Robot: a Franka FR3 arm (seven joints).
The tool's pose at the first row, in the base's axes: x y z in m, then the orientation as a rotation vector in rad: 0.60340 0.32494 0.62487 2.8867 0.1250 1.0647
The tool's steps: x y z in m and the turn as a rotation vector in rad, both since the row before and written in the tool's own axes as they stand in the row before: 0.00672 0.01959 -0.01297 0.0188 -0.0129 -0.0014; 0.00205 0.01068 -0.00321 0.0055 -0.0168 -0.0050; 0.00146 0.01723 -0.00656 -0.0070 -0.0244 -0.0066; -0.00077 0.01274 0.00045 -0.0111 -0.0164 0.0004; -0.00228 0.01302 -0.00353 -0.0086 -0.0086 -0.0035; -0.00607 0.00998 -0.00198 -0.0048 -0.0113 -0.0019; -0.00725 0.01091 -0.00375 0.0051 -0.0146 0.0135; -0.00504 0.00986 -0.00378 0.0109 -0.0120 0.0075; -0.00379 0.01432 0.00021 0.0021 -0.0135 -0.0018; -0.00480 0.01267 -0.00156 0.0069 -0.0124 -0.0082; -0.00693 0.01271 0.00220 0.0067 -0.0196 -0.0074
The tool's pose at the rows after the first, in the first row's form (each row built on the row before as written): 0.60113 0.30650 0.64074 2.9092 0.1371 1.0502; 0.60137 0.29612 0.64529 2.9202 0.1468 1.0260; 0.59969 0.27919 0.65255 2.9227 0.1516 0.9875; 0.60032 0.26644 0.65277 2.9201 0.1444 0.9610; 0.59729 0.25337 0.65543 2.9148 0.1445 0.9461; 0.59190 0.24286 0.65449 2.9146 0.1441 0.9282; 0.58455 0.23139 0.65452 2.9299 0.1262 0.9096; 0.57883 0.22125 0.65571 2.9473 0.1200 0.8951; 0.57663 0.20664 0.65457 2.9541 0.1230 0.8752; 0.57253 0.19364 0.65427 2.9627 0.1377 0.8571; 0.56877 0.18024 0.64972 2.9739 0.1509 0.8281
